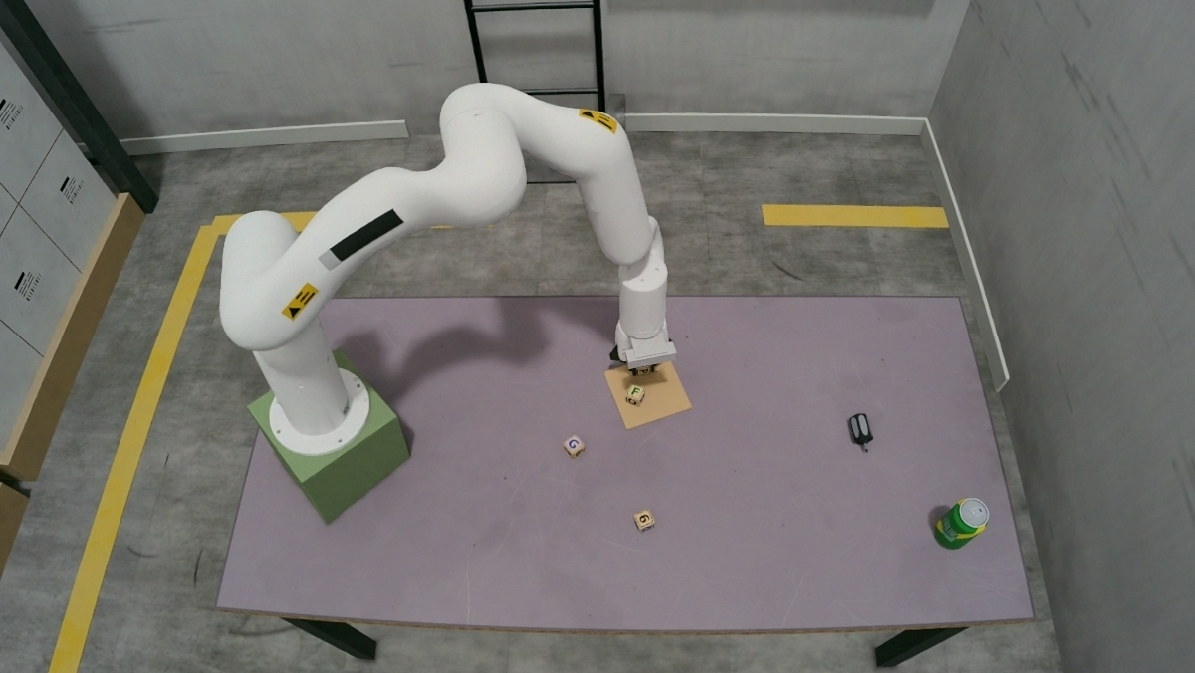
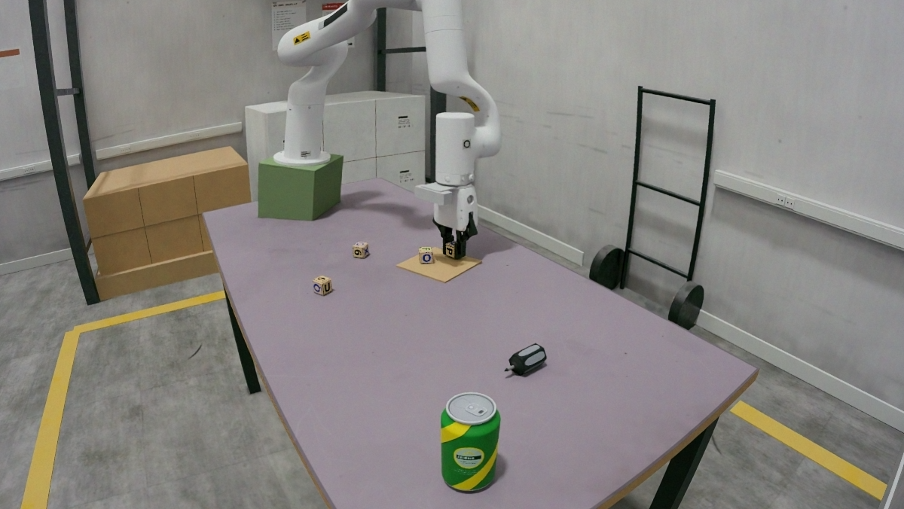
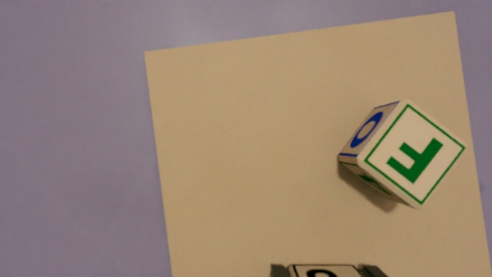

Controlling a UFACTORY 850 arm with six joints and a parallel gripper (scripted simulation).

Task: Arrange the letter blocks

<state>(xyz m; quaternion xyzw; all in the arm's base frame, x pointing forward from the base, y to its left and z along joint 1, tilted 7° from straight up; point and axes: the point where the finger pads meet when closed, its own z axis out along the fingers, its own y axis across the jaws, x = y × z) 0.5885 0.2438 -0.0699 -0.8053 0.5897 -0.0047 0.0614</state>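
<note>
Now: hand 5 cm to the left of the tan mat, 3 cm above it and 1 cm short of it. Also, from my hand: small black tool 45 cm ahead, 12 cm to the right, 1 cm below; then green can 62 cm ahead, 31 cm to the right, 3 cm above.
</note>
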